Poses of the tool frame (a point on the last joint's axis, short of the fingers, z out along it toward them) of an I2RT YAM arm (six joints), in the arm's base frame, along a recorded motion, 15 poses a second.
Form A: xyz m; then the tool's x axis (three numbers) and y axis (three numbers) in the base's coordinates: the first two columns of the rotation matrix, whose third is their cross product.
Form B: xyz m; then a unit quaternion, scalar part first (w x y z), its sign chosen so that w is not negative. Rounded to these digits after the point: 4 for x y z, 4 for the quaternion.
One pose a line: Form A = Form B
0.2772, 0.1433, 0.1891, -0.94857, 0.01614, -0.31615, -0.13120, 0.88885, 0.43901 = 0.2772, 0.1433, 0.1891, 0.1575, -0.0300, 0.9590, 0.2338
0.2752, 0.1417, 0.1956, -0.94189, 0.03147, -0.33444, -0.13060, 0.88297, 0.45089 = 0.2752, 0.1417, 0.1956, 0.1685, -0.0259, 0.9556, 0.2405
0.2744, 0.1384, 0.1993, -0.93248, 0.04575, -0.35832, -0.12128, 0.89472, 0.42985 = 0.2744, 0.1384, 0.1993, 0.1827, -0.0198, 0.9560, 0.2286
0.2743, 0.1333, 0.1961, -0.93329, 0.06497, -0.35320, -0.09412, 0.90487, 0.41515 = 0.2743, 0.1333, 0.1961, 0.1825, -0.0076, 0.9587, 0.2180
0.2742, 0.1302, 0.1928, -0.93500, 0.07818, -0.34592, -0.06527, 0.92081, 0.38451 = 0.2742, 0.1302, 0.1928, 0.1802, 0.0034, 0.9633, 0.1990
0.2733, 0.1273, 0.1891, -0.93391, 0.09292, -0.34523, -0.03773, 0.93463, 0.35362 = 0.2733, 0.1273, 0.1891, 0.1812, 0.0143, 0.9667, 0.1802
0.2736, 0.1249, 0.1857, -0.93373, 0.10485, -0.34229, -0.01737, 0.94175, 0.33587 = 0.2736, 0.1249, 0.1857, 0.1806, 0.0226, 0.9686, 0.1692
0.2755, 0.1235, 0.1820, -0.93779, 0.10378, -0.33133, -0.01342, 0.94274, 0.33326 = 0.2755, 0.1235, 0.1820, 0.1748, 0.0233, 0.9700, 0.1676
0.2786, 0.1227, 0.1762, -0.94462, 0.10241, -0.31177, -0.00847, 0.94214, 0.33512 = 0.2786, 0.1227, 0.1762, 0.1646, 0.0242, 0.9716, 0.1684
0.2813, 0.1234, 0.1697, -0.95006, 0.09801, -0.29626, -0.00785, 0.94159, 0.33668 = 0.2813, 0.1234, 0.1697, 0.1563, 0.0232, 0.9728, 0.1693
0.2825, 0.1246, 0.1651, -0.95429, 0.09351, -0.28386, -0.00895, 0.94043, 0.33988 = 0.2825, 0.1246, 0.1651, 0.1496, 0.0217, 0.9736, 0.1712
